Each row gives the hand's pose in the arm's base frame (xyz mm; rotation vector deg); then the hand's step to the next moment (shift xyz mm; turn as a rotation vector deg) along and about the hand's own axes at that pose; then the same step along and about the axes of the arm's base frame.
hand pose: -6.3 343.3 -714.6 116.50 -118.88 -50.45
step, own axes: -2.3 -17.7 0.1 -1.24 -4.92 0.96
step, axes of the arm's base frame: 15.8 3.3 -7.6 4.02 1.79 -2.70
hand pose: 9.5 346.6 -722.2 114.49 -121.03 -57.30
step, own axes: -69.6 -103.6 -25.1 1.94 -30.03 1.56
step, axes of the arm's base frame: 112.6 59.2 -4.8 25.10 0.51 -16.66
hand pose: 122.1 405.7 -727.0 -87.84 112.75 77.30
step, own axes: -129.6 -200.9 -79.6 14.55 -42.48 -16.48
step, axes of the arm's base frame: 249.0 14.8 36.0 36.48 -21.33 -22.40
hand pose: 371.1 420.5 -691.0 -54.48 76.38 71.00
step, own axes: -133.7 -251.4 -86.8 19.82 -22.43 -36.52
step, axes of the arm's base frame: 250.7 -136.4 84.5 12.83 -37.48 -25.69
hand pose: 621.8 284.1 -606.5 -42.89 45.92 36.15
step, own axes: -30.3 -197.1 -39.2 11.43 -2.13 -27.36
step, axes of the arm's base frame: 113.3 -151.8 73.6 -3.08 -20.28 -21.52
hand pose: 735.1 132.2 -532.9 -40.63 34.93 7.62
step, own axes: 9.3 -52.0 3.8 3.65 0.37 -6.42
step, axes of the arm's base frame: 25.8 -37.8 26.7 -0.20 -4.18 -6.09
